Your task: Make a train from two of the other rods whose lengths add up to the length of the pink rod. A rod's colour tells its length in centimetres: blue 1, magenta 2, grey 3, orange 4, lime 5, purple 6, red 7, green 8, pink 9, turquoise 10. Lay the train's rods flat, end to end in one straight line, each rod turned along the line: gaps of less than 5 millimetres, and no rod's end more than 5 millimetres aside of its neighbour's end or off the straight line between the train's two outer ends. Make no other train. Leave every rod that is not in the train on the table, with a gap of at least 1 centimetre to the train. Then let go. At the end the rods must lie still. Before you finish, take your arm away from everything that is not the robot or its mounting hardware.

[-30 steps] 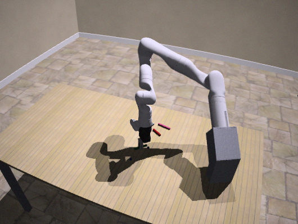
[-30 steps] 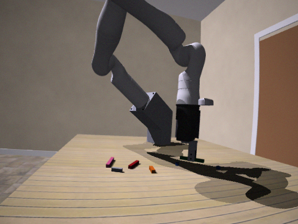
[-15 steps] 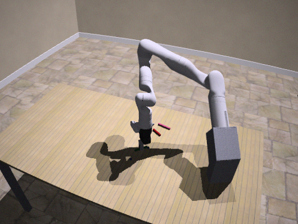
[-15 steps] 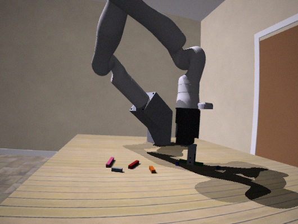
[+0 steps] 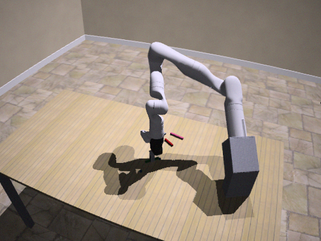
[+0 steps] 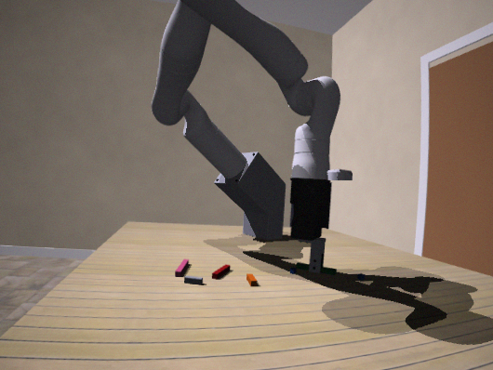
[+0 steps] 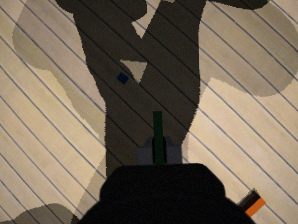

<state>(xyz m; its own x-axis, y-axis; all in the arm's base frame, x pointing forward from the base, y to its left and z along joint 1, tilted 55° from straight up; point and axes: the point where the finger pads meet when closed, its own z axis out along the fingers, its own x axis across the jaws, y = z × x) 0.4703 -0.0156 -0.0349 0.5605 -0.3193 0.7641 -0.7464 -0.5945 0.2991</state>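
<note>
The green rod is 1 cm below my hand. Also, from my hand: grey rod (24 cm to the right, 3 cm below, 2 cm behind); then orange rod (14 cm to the right, 3 cm below); then red rod (17 cm to the right, 6 cm behind, 3 cm below).
</note>
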